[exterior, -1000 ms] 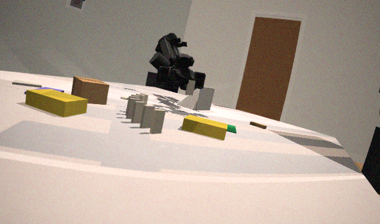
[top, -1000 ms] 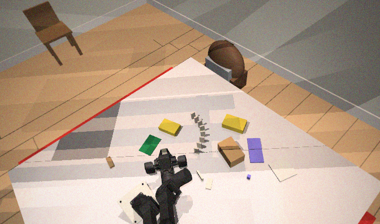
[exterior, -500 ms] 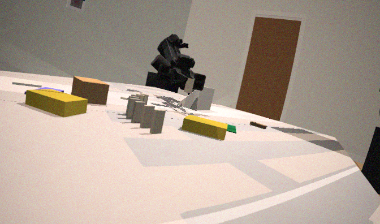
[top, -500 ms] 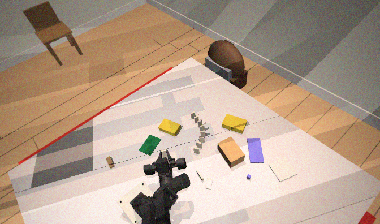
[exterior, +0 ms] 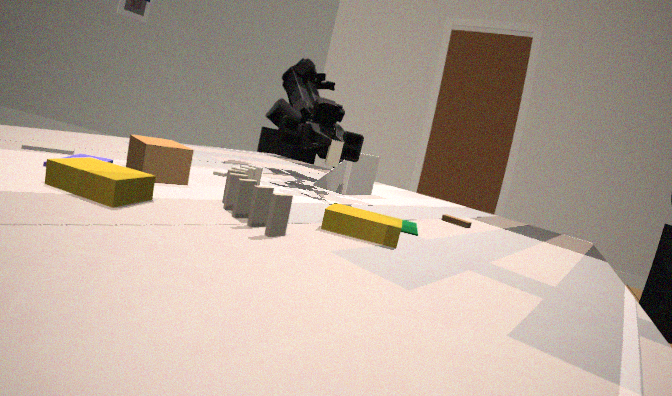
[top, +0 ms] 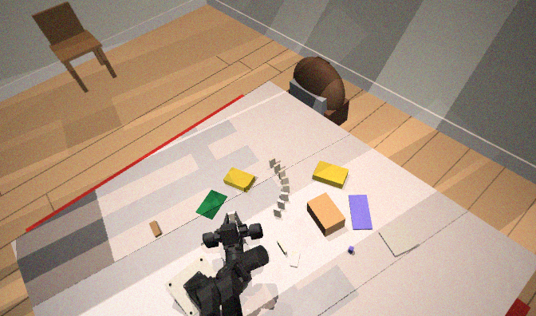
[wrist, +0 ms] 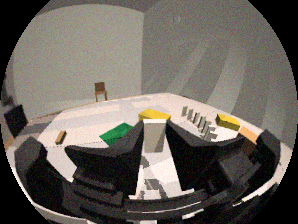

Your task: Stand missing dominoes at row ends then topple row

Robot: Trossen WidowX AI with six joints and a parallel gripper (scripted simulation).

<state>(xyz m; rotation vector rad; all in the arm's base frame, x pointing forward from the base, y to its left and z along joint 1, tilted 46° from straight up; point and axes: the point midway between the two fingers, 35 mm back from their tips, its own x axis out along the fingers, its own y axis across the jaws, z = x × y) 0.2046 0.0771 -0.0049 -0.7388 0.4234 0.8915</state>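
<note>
Right now my gripper tip is 150 mm to the right of the green flat piece, 110 mm above it and 10 mm past it. From my gripper tip the other things lie so: brown box: 250 mm ahead, 200 mm to the right, 90 mm below; then small tan block: 220 mm to the left, 220 mm behind, 110 mm below; then tiny blue cube: 340 mm to the right, 210 mm ahead, 100 mm below.
</note>
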